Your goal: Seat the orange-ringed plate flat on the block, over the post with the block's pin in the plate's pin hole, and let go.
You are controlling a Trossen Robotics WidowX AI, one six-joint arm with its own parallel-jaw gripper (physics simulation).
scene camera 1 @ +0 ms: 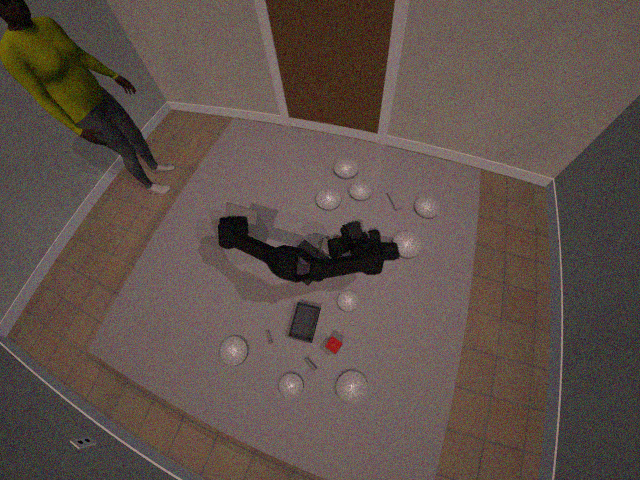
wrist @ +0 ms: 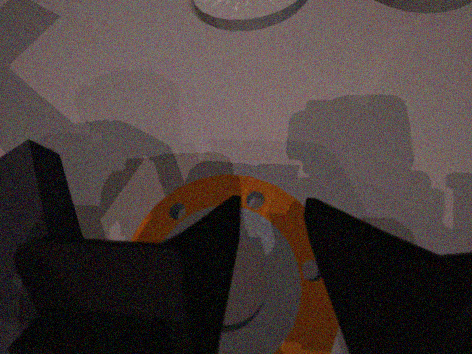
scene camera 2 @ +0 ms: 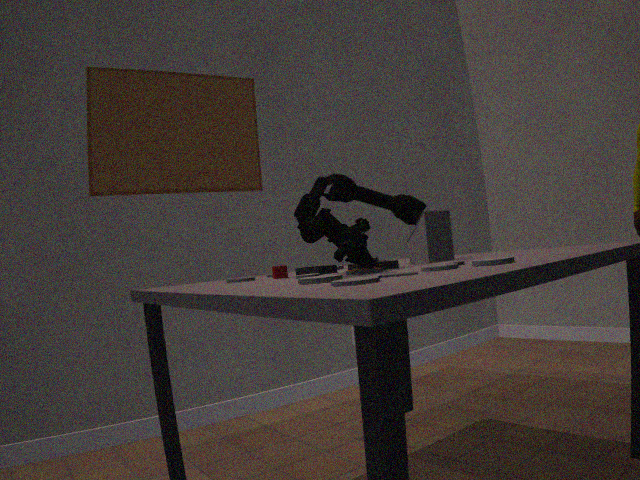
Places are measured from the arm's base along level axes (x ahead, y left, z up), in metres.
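Pixels of known places: gripper, between the fingertips: (scene camera 1: 347, 238) (wrist: 272, 205) (scene camera 2: 374, 267); arm's base, origin of its link: (scene camera 1: 240, 225) (scene camera 2: 427, 226).
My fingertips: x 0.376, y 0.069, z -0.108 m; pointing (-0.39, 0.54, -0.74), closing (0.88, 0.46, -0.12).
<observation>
For each thing: its middle in the pictures, then the offset to it from my fingertips. "pt": a spot on its surface instead.
- orange-ringed plate, middle of its body: (wrist: 223, 279) (scene camera 2: 364, 271) dx -0.005, dy -0.042, dz -0.010 m
- red cube, middle of its body: (scene camera 2: 279, 272) (scene camera 1: 333, 345) dx +0.026, dy -0.388, dz +0.004 m
- dark tray, middle of its body: (scene camera 2: 316, 270) (scene camera 1: 304, 322) dx -0.086, dy -0.334, dz -0.004 m
- disc, a spot on its surface: (wrist: 250, 11) pt dx -0.085, dy +0.132, dz -0.007 m
In the wrist view the orange-ringed plate (wrist: 312, 300) lies below the fingers at the bottom centre. Several round holes show in its ring, and a grey area with a dark curved line is inside it. My gripper (wrist: 272, 205) (scene camera 2: 373, 262) is partly open with nothing between its fingers. The left finger crosses over the ring and the grey area, and the right finger covers the ring's right side. In scene camera 2 the gripper slants down close to the table. The block, post and pin cannot be told apart; the arm hides this spot in scene camera 1.
A red cube (scene camera 1: 333, 344) (scene camera 2: 279, 271) sits beside a dark tray (scene camera 1: 305, 321) (scene camera 2: 315, 270). Several pale round discs lie around the arm; one disc (wrist: 250, 11) is beyond the plate. A tall grey panel (scene camera 2: 439, 235) stands by the arm. A person (scene camera 1: 56, 77) stands at the left.
</observation>
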